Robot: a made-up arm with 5 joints.
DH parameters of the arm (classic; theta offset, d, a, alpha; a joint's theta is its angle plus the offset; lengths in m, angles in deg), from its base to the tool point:
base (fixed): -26.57 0 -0.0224 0
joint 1: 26.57 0.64 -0.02 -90
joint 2: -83.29 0 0.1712 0
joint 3: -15.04 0 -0.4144 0
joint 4: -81.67 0.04 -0.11 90
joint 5: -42.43 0.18 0 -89.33
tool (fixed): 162.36 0 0 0
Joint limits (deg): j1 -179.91..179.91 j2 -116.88..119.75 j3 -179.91..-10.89 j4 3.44..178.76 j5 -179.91..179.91
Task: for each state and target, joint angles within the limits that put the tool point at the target. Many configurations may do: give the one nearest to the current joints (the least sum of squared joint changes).
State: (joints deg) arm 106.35 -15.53 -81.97 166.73 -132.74
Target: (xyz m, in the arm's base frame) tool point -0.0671 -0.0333 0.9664
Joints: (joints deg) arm 81.33 -56.62 -111.36 178.76 -132.74
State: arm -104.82 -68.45 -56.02 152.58 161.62
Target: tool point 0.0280 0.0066 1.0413
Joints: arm -127.91 -86.24 -91.70 130.78 161.62
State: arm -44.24 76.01 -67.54 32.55 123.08
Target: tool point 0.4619 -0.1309 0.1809
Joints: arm -20.87 65.03 -91.95 24.09 123.08
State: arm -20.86 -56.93 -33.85 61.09 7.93
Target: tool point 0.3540 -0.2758 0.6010
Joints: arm -42.26 -39.35 -33.98 50.44 7.93
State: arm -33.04 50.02 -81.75 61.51 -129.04
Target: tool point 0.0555 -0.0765 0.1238
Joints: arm -69.26 61.29 -65.03 69.07 -129.04
